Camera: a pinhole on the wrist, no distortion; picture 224 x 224 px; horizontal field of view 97.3 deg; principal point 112.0 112.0 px. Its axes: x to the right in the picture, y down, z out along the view. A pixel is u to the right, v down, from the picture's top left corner.
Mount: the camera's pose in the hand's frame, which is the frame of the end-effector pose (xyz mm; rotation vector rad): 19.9 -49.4 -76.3 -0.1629 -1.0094 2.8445
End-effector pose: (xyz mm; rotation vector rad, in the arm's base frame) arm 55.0 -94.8 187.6 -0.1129 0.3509 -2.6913
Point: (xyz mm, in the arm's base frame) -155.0 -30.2 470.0
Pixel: 52.4 87.7
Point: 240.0 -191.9 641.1
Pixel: 140.0 9.1
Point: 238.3 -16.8 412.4
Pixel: 183.3 48.8
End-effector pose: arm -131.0 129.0 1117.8 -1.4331 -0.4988 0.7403
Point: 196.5 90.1 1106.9
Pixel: behind the camera
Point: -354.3 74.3 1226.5
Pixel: 211.3 65.6
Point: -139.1 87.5 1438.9
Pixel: 131.8 176.3
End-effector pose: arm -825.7 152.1 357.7 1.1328 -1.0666 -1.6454
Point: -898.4 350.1 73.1
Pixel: 137.1 166.2
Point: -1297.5 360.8 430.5
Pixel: 129.6 41.6
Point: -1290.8 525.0 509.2
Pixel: 161.7 39.8
